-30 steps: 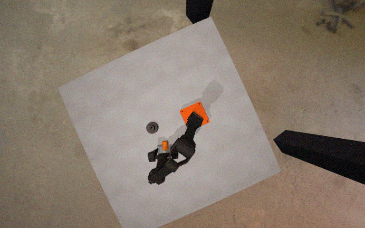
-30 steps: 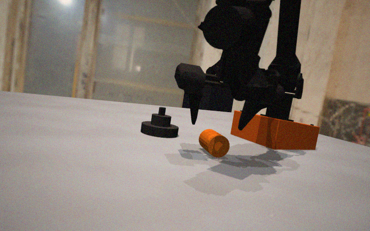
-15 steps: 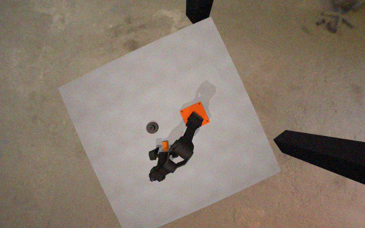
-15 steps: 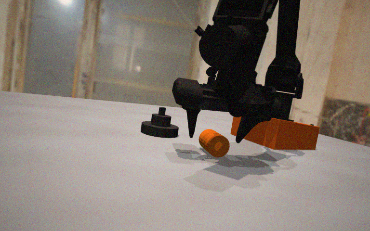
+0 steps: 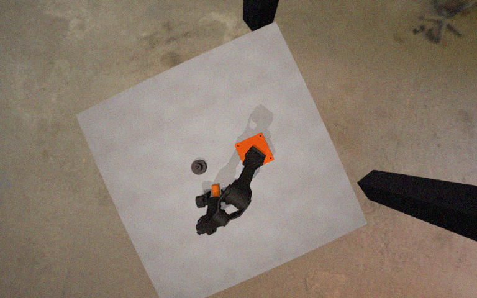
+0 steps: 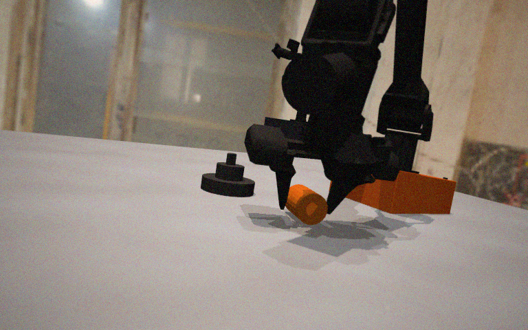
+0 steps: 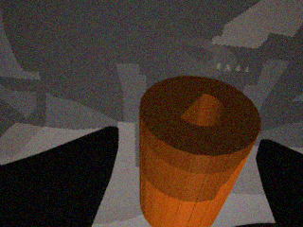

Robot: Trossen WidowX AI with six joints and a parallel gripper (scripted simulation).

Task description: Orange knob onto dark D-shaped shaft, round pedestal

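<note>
Right now the dark round pedestal is 160 mm to the right of my gripper tip and 20 mm above it. From my gripper tip the other things lie so: orange knob 10 mm above.
</note>
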